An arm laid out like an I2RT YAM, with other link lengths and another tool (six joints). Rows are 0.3 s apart.
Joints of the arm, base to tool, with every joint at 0 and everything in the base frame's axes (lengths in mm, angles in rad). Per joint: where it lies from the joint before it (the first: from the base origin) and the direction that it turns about. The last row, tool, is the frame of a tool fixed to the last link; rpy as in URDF.
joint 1: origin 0 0 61.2 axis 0 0 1
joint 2: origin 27.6 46.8 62.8 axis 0 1 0
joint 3: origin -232.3 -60.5 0 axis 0 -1 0
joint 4: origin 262.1 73.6 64.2 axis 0 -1 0
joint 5: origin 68.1 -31.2 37.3 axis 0 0 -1
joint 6: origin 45.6 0 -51.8 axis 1 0 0
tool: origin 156 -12 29 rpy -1.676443 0.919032 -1.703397
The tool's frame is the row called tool.
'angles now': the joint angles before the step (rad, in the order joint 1, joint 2, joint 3, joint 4, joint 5, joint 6). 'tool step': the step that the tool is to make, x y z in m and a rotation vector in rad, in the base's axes. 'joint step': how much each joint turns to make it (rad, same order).
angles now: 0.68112, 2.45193, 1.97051, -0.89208, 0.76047, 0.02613
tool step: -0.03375, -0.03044, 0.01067, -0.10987, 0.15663, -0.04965
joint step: -0.00495, -0.00113, 0.06600, -0.30099, -0.00916, 0.06257
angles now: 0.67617, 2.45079, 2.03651, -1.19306, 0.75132, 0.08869
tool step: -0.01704, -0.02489, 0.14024, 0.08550, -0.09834, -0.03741
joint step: -0.02022, -0.28764, 0.06254, -0.23613, -0.00610, 0.02366
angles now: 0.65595, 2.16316, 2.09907, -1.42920, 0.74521, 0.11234
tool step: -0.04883, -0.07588, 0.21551, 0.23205, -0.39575, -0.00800
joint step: -0.08355, -0.50888, 0.04732, -0.02212, 0.01107, -0.11216
